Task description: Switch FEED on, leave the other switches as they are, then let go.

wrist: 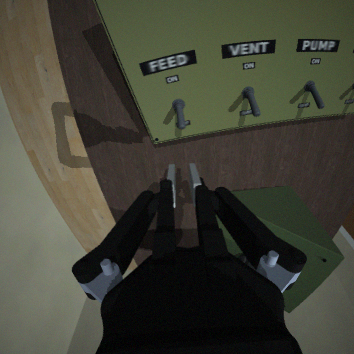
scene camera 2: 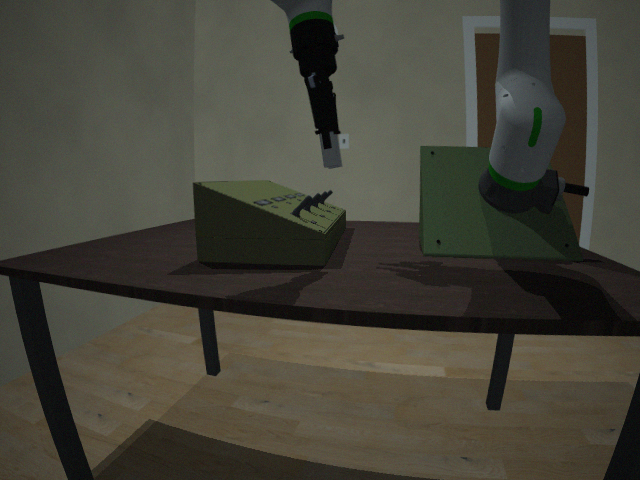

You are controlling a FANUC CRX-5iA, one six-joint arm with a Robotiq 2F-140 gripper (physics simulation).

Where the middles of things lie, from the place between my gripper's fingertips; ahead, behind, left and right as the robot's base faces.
Labels:
The green switch panel (scene camera 2: 254,222) is 19 cm ahead of my hand, 15 cm to the right of it and 10 cm below it.

